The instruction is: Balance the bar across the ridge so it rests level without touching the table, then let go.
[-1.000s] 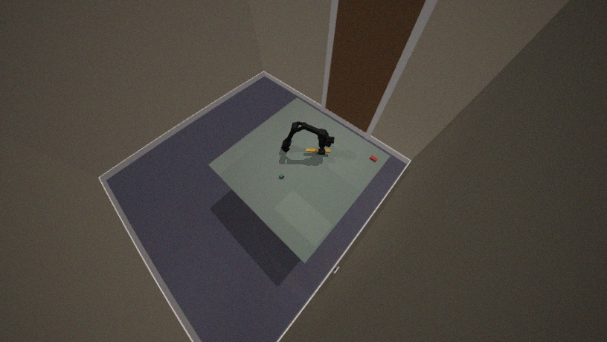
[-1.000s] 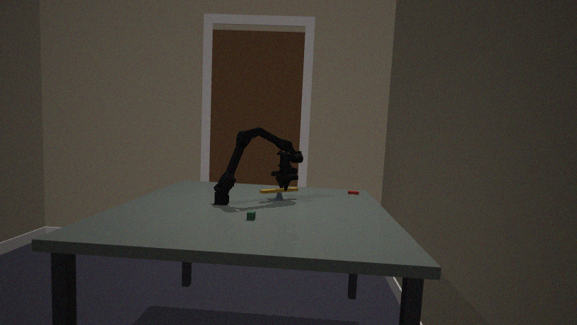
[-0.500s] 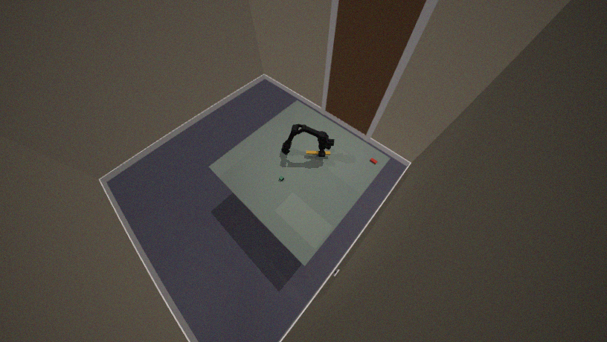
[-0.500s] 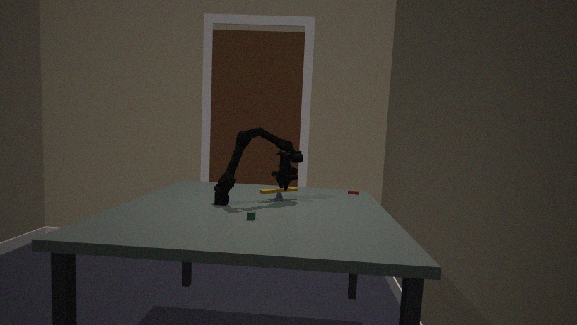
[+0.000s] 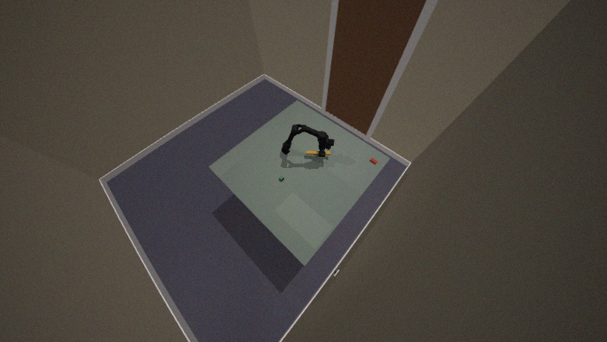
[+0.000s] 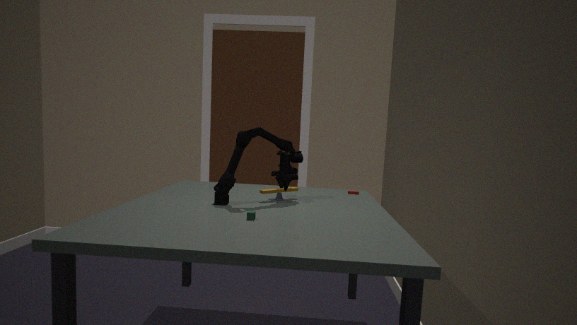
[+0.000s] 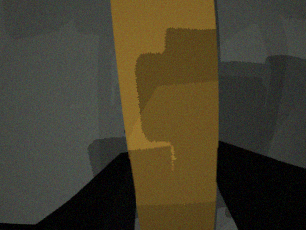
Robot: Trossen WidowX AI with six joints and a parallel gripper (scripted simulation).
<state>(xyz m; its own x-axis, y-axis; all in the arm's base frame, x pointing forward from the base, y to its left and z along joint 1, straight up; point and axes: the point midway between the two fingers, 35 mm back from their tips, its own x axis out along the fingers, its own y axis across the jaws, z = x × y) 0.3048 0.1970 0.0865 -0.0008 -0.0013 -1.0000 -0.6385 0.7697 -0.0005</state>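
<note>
My gripper tip is 2 cm to the left of the yellow bar and 2 cm past it. Also, from my gripper tip: green cube (45 cm to the right, 11 cm behind, 4 cm below); then flat red block (44 cm ahead, 30 cm to the left, 4 cm below).
</note>
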